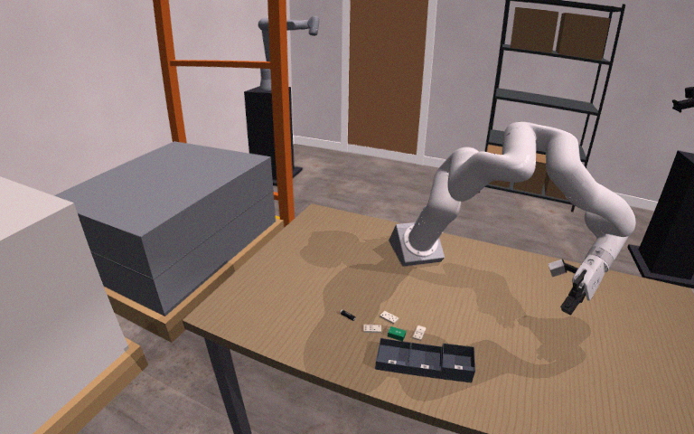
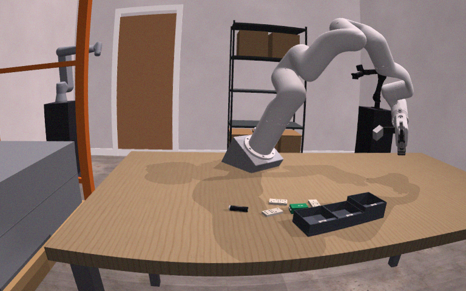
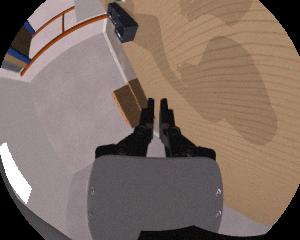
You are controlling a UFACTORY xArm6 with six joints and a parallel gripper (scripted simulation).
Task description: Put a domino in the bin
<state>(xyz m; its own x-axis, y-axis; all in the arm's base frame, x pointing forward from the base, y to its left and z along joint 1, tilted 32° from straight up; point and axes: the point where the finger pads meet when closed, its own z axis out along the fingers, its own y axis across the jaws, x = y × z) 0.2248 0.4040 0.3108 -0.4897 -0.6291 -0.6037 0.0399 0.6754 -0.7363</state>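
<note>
Now: hand 470 mm to the left of the green block, 130 mm above it and 120 mm short of it. Round my hand: black cylinder (620 mm to the right, 130 mm below, 90 mm ahead).
</note>
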